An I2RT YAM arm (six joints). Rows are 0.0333 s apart.
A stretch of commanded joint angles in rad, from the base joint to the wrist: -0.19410 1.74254 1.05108 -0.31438 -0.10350 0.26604; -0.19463 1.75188 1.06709 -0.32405 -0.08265 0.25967; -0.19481 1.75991 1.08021 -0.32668 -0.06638 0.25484; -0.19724 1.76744 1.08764 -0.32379 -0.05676 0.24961; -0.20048 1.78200 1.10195 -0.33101 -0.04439 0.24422; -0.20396 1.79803 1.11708 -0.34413 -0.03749 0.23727; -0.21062 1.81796 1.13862 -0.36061 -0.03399 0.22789; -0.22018 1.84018 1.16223 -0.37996 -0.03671 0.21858; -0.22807 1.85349 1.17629 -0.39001 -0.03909 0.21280; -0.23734 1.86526 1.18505 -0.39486 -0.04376 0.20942; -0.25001 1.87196 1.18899 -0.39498 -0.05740 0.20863; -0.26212 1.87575 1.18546 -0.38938 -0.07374 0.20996; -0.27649 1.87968 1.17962 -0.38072 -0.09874 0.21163; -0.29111 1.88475 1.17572 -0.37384 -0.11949 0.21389; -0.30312 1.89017 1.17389 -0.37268 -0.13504 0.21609
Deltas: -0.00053 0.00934 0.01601 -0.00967 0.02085 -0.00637; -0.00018 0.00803 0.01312 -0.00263 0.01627 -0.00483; -0.00243 0.00753 0.00743 0.00289 0.00962 -0.00523; -0.00324 0.01456 0.01431 -0.00722 0.01237 -0.00539; -0.00348 0.01603 0.01513 -0.01312 0.00690 -0.00695; -0.00666 0.01993 0.02154 -0.01648 0.00350 -0.00938; -0.00956 0.02222 0.02361 -0.01935 -0.00272 -0.00931; -0.00789 0.01331 0.01406 -0.01005 -0.00238 -0.00578; -0.00927 0.01177 0.00876 -0.00485 -0.00467 -0.00338; -0.01267 0.00670 0.00394 -0.00012 -0.01364 -0.00079; -0.01211 0.00379 -0.00353 0.00560 -0.01634 0.00133; -0.01437 0.00393 -0.00584 0.00866 -0.02500 0.00167; -0.01462 0.00507 -0.00390 0.00688 -0.02075 0.00226; -0.01201 0.00542 -0.00183 0.00116 -0.01555 0.00220
